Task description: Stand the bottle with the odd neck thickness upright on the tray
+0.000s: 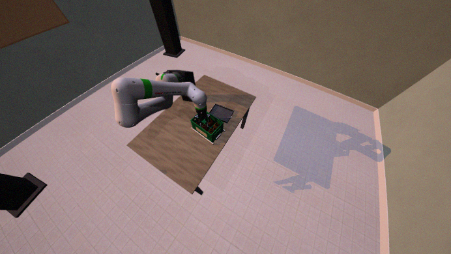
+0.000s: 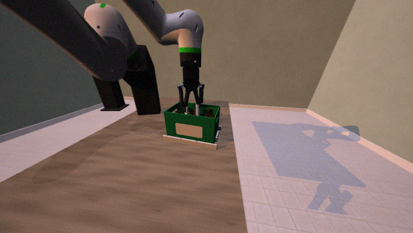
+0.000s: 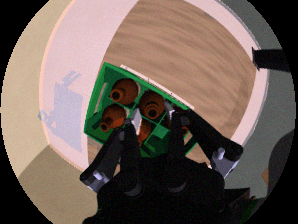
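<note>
The brown bottle lies 90 mm below my hand. The rest, counted from my hand: dark tray (310 mm to the left, 160 mm below, 60 mm ahead); then green crate (90 mm below, 40 mm to the left, 10 mm ahead).
</note>
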